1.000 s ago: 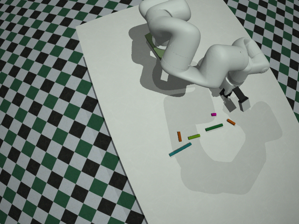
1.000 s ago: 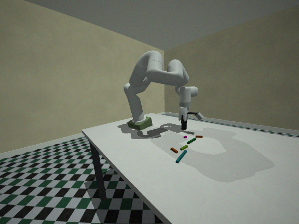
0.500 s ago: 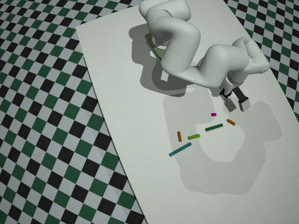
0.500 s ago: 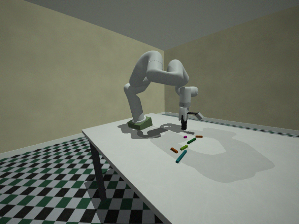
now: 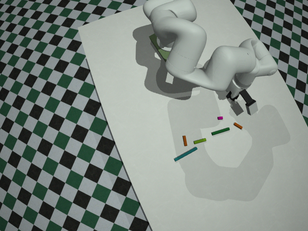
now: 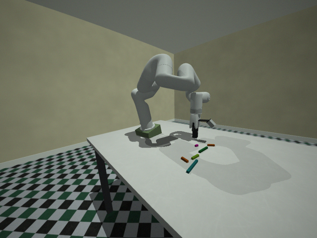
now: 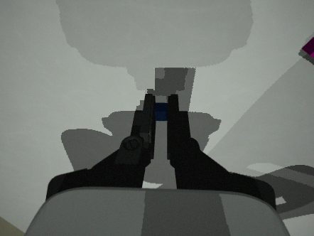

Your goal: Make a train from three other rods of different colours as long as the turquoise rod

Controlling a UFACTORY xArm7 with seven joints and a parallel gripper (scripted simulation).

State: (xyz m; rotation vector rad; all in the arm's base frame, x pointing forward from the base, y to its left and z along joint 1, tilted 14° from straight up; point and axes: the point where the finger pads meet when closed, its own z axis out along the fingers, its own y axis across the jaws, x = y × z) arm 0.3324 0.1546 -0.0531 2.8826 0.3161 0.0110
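Now: hand 20 mm above the blue rod. From my hand the other things lie so: magenta rod (90 mm to the right, 60 mm ahead, 30 mm below); then green rod (120 mm ahead, 110 mm to the right, 30 mm below); then lime rod (210 mm to the right, 120 mm ahead, 30 mm below).
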